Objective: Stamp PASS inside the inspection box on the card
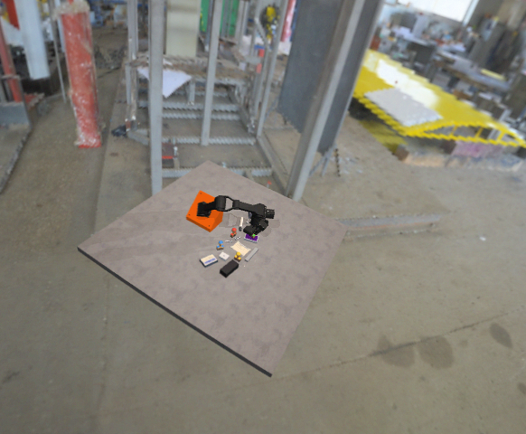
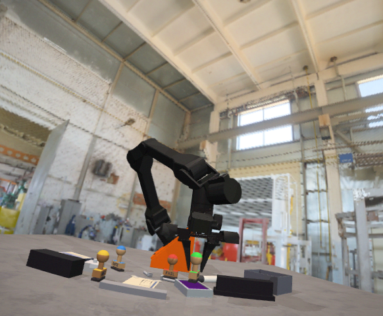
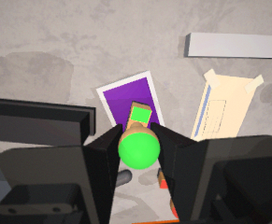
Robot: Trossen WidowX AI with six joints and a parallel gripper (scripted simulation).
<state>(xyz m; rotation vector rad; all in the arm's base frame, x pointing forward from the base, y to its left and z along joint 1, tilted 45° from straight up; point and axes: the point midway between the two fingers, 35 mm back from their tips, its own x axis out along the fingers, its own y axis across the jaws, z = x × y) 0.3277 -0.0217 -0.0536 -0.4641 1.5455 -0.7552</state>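
The purple ink pad is 40 mm below my gripper tip. Also, from my gripper tip: green-knobbed stamp right at my gripper tip; then red-knobbed stamp 120 mm behind, 40 mm to the right, 30 mm below; then cream card 120 mm to the right, 50 mm below, 30 mm behind.
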